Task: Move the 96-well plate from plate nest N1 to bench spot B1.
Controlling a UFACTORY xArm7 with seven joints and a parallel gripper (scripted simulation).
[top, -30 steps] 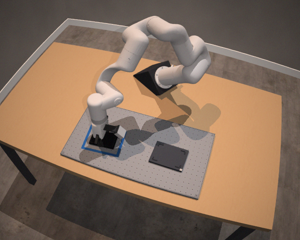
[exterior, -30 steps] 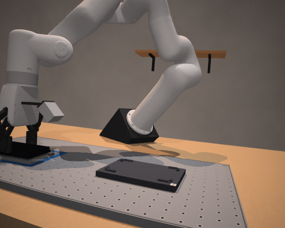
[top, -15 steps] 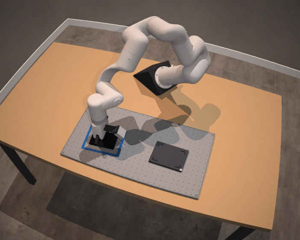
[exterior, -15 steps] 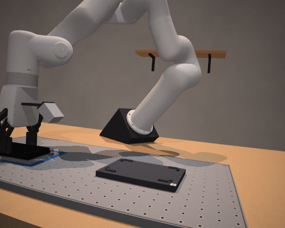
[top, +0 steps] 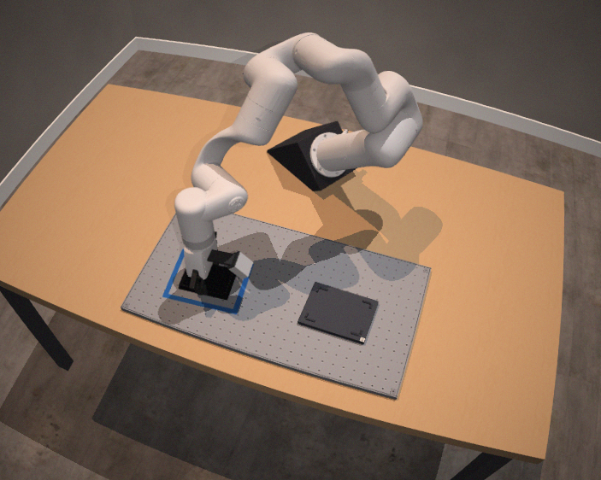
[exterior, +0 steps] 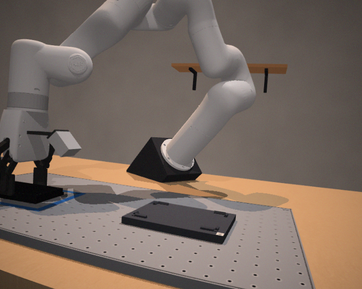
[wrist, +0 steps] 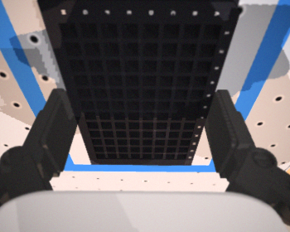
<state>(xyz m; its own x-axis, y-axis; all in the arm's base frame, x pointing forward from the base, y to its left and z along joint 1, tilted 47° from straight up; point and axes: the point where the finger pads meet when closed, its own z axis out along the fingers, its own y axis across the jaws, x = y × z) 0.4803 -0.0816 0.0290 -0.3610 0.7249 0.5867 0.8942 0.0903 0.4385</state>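
Now: the black 96-well plate 10 mm below my hand. Also, from my hand: dark plate nest (310 mm to the left, 110 mm behind, 10 mm below); white label (400 mm to the left, 80 mm behind, 10 mm below).
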